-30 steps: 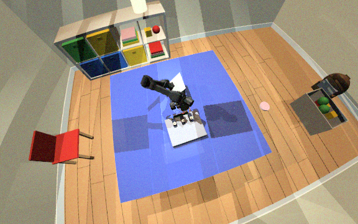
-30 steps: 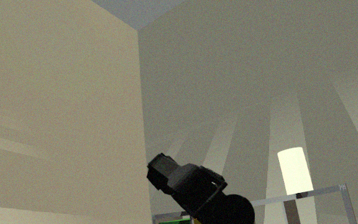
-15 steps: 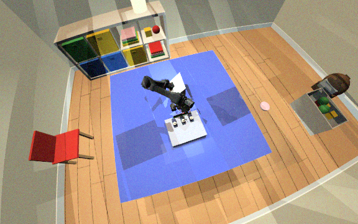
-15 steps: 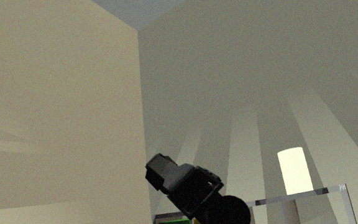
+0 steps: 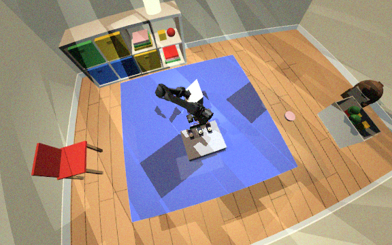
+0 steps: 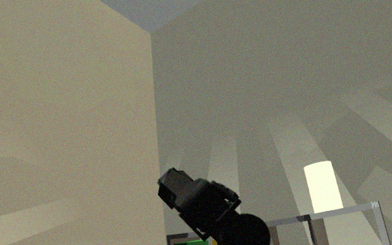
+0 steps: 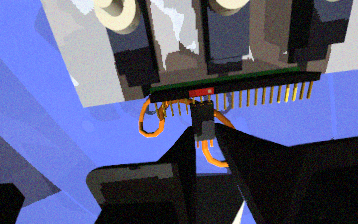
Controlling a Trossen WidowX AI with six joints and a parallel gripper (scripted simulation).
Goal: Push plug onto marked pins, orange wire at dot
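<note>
The red band is 3 cm ahead of my gripper tip. Round my gripper tip: grey holder (19 cm ahead, 5 cm below, 4 cm to the right).
</note>
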